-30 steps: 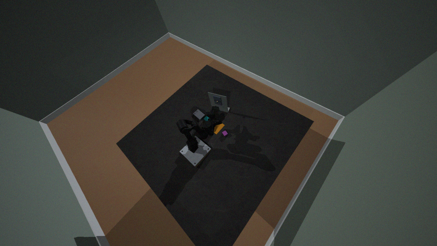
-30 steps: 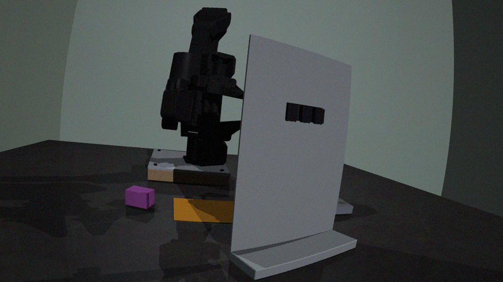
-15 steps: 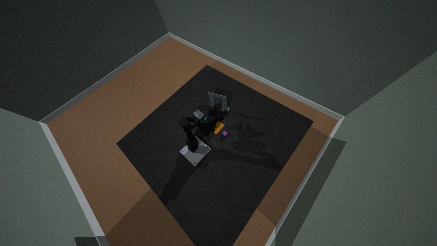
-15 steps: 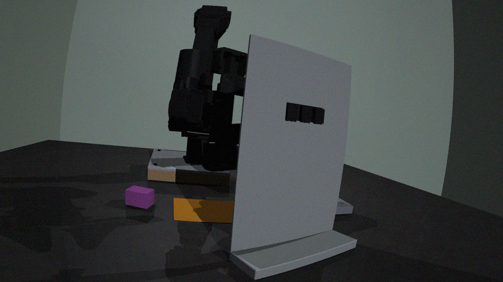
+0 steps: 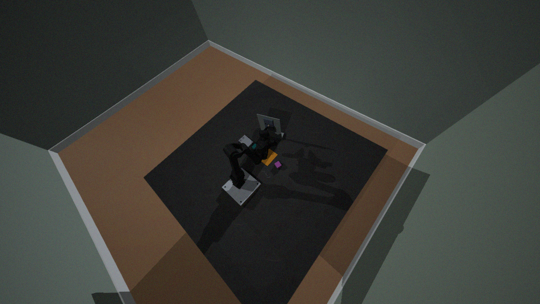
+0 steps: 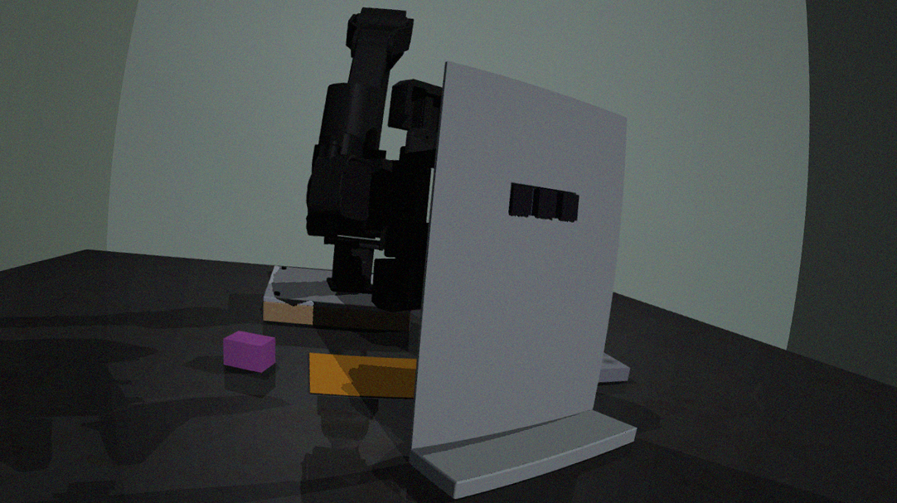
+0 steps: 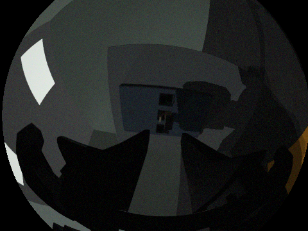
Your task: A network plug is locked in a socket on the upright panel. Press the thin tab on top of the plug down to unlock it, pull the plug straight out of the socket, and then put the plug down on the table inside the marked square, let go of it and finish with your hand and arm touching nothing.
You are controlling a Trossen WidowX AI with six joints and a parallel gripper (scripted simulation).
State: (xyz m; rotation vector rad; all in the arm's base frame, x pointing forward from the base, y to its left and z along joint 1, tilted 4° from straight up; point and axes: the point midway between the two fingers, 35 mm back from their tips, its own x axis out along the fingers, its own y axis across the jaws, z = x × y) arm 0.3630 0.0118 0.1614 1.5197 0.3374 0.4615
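Now: the orange marked square 17 cm below my gripper tip, 12 cm behind it and 6 cm to the right of it. The rest, counted from my gripper tip: upright panel (6 cm below, 5 cm ahead, 1 cm to the left); then flat grey tile (16 cm to the left, 16 cm below, 11 cm behind).
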